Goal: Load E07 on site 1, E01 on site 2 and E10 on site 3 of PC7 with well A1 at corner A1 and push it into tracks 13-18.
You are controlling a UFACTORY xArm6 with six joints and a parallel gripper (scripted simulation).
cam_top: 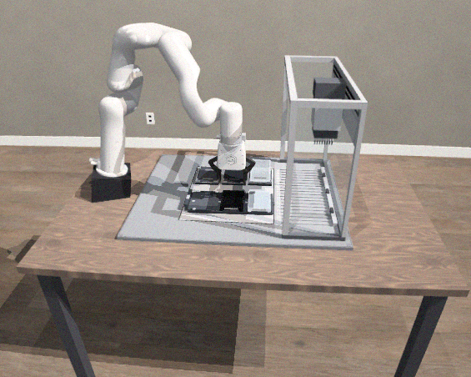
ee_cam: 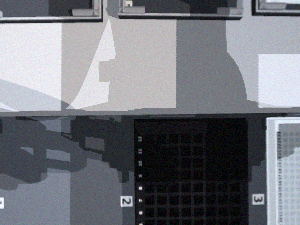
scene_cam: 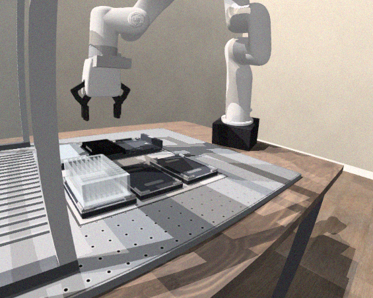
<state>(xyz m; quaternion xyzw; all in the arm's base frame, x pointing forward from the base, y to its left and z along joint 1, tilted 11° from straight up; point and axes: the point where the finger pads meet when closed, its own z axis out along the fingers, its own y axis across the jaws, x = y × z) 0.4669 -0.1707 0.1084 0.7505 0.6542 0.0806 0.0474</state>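
The deep-well block E07 is 130 mm ahead of my hand, 200 mm to the left of it and 80 mm below it. Also, from my hand: black 96-well plate E01: 90 mm below; dark carrier PC7: 10 mm behind, 90 mm below; 384-well plate E10: 100 mm ahead, 10 mm to the right, 90 mm below.
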